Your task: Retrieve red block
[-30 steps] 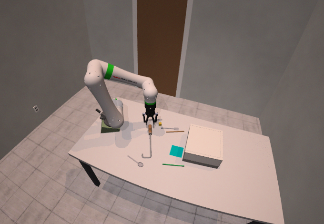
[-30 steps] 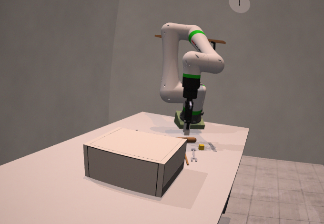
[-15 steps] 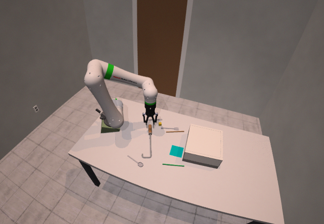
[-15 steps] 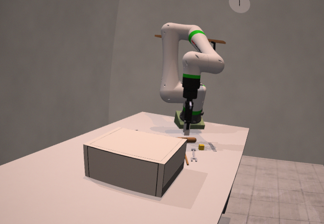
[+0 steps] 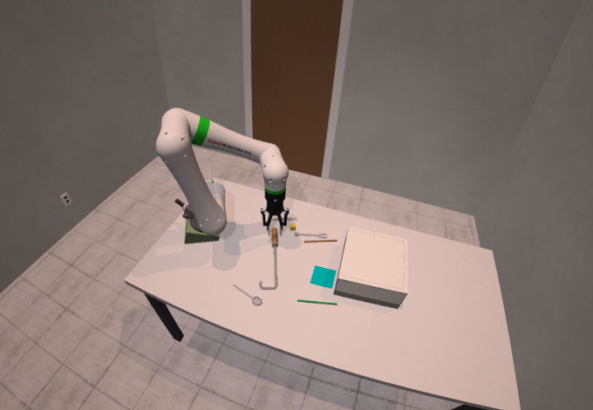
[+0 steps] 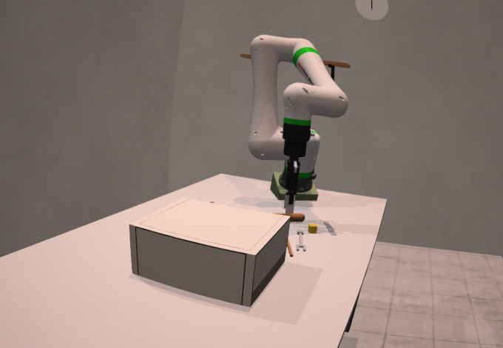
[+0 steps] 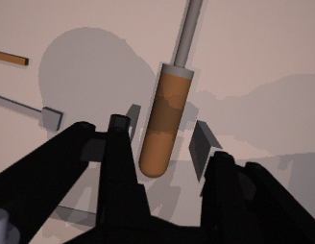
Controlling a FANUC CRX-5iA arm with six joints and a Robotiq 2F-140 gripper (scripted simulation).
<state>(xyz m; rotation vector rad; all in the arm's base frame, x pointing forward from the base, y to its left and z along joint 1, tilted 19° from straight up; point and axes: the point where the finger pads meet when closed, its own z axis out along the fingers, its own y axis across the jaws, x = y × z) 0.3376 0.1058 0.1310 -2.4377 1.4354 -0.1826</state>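
Right now the yellow cube is 120 mm to the left of my hand, 60 mm below it and 50 mm ahead of it. Also, from my hand: hook tool 120 mm to the right, 60 mm below, 30 mm ahead; then grey wrench 150 mm ahead, 120 mm to the left, 70 mm below; then flat grey bar 150 mm to the left, 70 mm below, 30 mm behind.
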